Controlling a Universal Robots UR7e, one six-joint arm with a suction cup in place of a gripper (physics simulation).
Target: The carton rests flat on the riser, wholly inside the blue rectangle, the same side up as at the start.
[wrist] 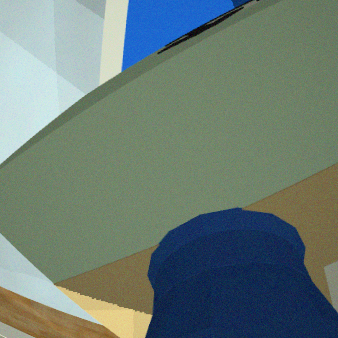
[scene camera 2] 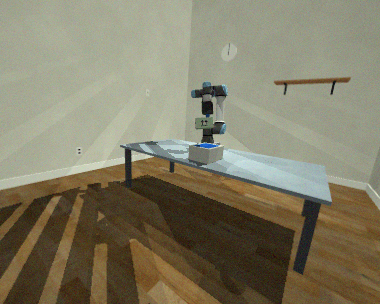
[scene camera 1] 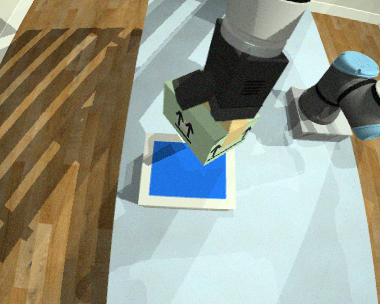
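Where they show: hand, tool point: (wrist: pixel 218 231) (scene camera 2: pixel 207 119); arm's base, link origin: (scene camera 2: pixel 207 142) (scene camera 1: pixel 317 107).
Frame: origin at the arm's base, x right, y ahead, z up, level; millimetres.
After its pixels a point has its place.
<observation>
The carton (scene camera 1: pixel 192 125) {x -156, y 512, z 279 mm} (scene camera 2: pixel 204 123) {x -144, y 524, z 248 mm} (wrist: pixel 175 140) {x -156, y 495, z 298 mm} has pale green sides with black arrows that point up and a tan top. It hangs in the air above the riser, and a gap shows between them in scene camera 2. It is turned at an angle to the riser's edges. My blue suction cup (scene camera 1: pixel 212 114) (scene camera 2: pixel 207 116) (wrist: pixel 229 227) is on the carton's top and holds it; the wrist hides much of this in scene camera 1. The riser (scene camera 1: pixel 187 202) {x -265, y 527, z 61 mm} (scene camera 2: pixel 198 154) {x -156, y 634, z 1 mm} (wrist: pixel 113 45) {x -262, y 534, z 61 mm} is a pale block with a blue rectangle (scene camera 1: pixel 187 177) {x -200, y 518, z 61 mm} (scene camera 2: pixel 209 145) {x -193, y 489, z 61 mm} (wrist: pixel 160 25) {x -210, y 550, z 61 mm} on top.
The riser stands on the long light-blue table (scene camera 1: pixel 240 265) {x -469, y 391, z -59 mm} (scene camera 2: pixel 285 175) {x -797, y 566, z -59 mm}, near its left edge in scene camera 1. The arm's base block (scene camera 1: pixel 322 131) {x -99, y 26, z 8 mm} stands to the right of it. A wall shelf (scene camera 2: pixel 312 80) and a clock (scene camera 2: pixel 229 51) are on the wall behind.
</observation>
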